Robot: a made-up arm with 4 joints.
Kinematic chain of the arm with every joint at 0, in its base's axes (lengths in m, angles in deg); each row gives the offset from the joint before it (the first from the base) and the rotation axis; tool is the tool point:
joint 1: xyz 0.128 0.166 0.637 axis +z
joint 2: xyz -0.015 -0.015 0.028 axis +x
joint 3: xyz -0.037 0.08 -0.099 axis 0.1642 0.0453 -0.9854
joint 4: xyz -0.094 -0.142 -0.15 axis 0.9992 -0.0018 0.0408
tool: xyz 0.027 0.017 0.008
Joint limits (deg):
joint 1: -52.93..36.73
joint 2: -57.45..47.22
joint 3: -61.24..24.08
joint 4: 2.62..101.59
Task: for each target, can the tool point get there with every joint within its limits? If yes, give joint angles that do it. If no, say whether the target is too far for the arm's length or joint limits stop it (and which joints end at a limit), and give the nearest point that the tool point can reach.
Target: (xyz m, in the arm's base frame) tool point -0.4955 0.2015 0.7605
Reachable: no: too far | nearest point -0.1563 0.1438 0.5771 | short by 0.390 m
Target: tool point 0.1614 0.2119 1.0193
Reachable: no: joint limits stop it (at a limit: joint 1, joint 2) | nearest point 0.2976 0.0059 0.6201 | short by 0.469 m
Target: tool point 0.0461 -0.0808 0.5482
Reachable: yes | joints 12.93 -47.58 6.25 74.25
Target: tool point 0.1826 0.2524 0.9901
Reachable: no: joint limits stop it (at a limit: joint 1, joint 2, joint 3) | nearest point 0.3080 0.0250 0.6130 | short by 0.458 m
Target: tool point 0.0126 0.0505 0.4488
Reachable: yes | joints 1.42 -10.05 -0.50 53.92
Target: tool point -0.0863 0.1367 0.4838
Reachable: yes | joints -42.90 -28.93 7.38 55.91
